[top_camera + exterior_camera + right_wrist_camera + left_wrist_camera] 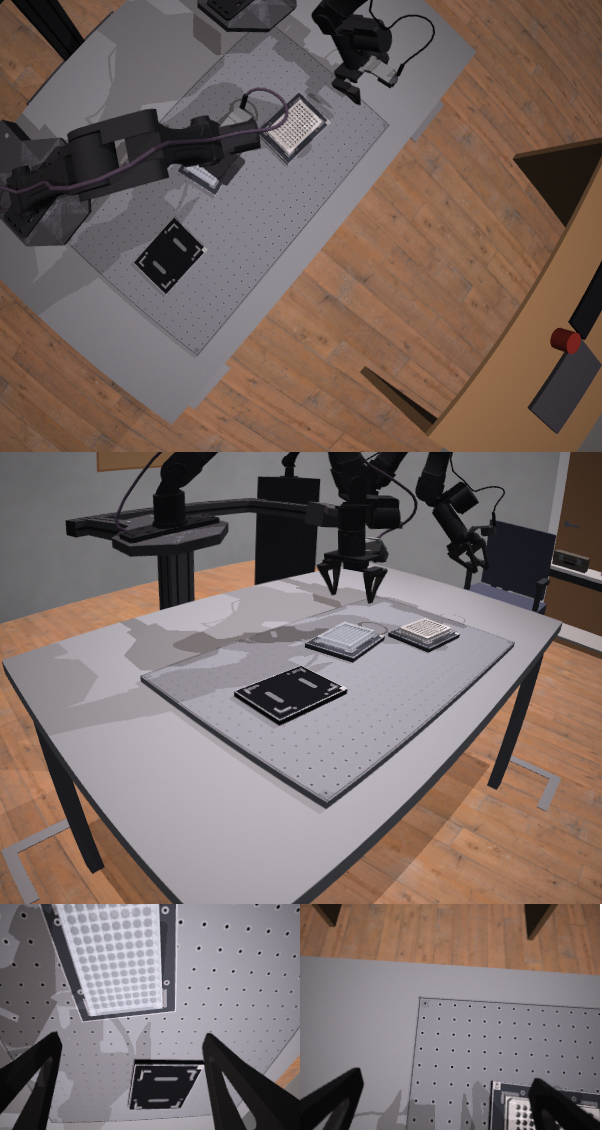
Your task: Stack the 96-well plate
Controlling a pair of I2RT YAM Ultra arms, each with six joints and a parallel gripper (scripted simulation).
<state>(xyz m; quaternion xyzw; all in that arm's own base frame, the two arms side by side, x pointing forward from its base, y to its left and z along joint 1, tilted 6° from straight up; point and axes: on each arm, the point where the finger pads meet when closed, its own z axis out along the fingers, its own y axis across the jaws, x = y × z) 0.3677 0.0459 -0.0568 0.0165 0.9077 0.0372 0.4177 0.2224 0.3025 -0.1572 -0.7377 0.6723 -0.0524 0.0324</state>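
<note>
My left hand is 16 cm past the clear 96-well plate, 35 cm to the left of it and 17 cm above it. Round my left hand: A1 label: 12 cm behind, 27 cm to the right, 17 cm below; then black nest: 7 cm behind, 61 cm to the right, 18 cm below.
</note>
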